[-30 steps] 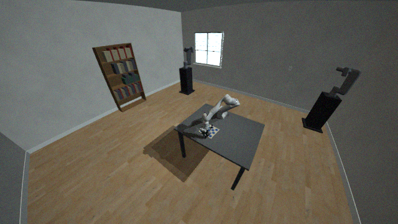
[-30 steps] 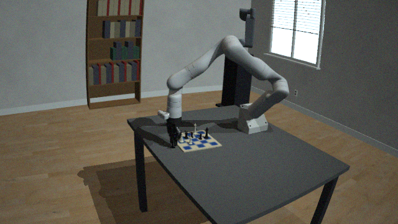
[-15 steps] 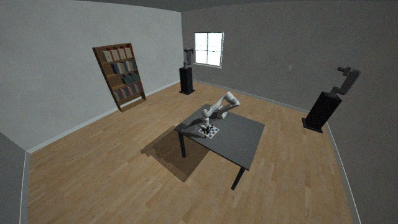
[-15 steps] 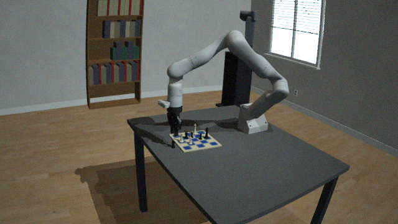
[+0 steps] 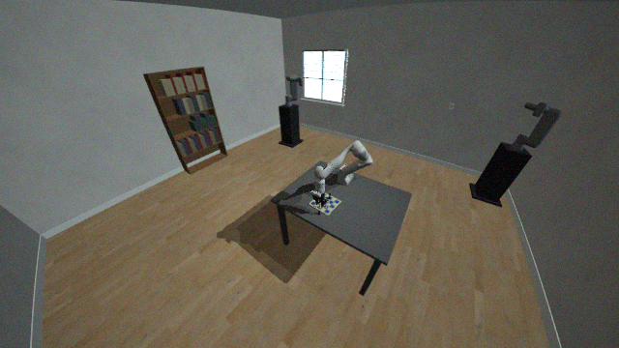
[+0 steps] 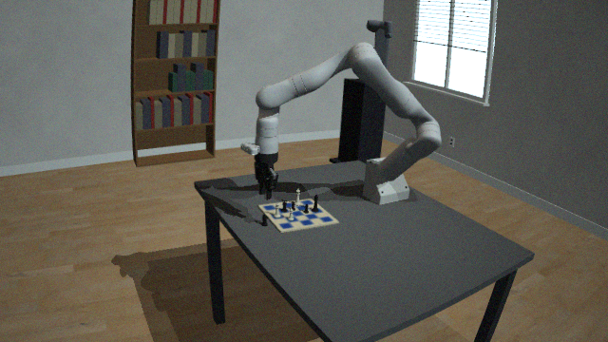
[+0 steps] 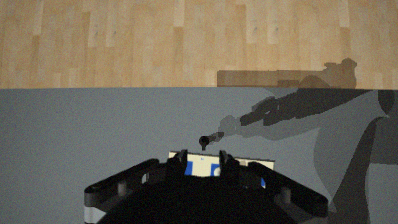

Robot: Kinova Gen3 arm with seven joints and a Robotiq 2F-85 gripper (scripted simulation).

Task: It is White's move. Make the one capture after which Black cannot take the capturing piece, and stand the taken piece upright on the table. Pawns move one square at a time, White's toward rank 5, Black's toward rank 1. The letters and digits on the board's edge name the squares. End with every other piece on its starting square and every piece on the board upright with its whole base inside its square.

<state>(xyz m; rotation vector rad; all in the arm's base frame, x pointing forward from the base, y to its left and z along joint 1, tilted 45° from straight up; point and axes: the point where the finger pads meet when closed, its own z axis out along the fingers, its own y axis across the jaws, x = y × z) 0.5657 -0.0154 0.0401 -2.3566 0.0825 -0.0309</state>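
The blue-and-cream chessboard is 14 cm behind my hand, 2 cm to the right of it and 12 cm below it. The rest, counted from my hand: tall white piece: 19 cm behind, 9 cm to the right, 8 cm below.
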